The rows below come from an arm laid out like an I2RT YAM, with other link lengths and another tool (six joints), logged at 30 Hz.
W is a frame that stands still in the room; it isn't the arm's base.
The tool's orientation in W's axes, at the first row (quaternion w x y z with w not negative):
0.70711, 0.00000, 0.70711, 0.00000
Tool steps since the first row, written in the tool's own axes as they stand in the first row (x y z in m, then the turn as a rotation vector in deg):
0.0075, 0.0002, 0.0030, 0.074, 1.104, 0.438
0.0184, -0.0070, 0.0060, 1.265, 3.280, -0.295
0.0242, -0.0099, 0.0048, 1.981, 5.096, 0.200
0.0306, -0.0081, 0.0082, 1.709, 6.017, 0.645
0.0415, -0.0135, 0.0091, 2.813, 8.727, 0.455
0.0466, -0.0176, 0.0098, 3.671, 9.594, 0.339
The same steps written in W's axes. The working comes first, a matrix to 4 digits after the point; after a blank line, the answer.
The tool's axes in the first row as the columns of a matrix, in W's axes (used below as rounded here):
0.0000, 0.0000, 1.0000
0.0000, 1.0000, 0.0000
-1.0000, 0.0000, 0.0000

0.0030, 0.0002, -0.0075, 0.438, 1.104, -0.074
0.0060, -0.0070, -0.0184, -0.295, 3.280, -1.265
0.0048, -0.0099, -0.0242, 0.200, 5.096, -1.981
0.0082, -0.0081, -0.0306, 0.645, 6.017, -1.709
0.0091, -0.0135, -0.0415, 0.455, 8.727, -2.813
0.0098, -0.0176, -0.0466, 0.339, 9.594, -3.671

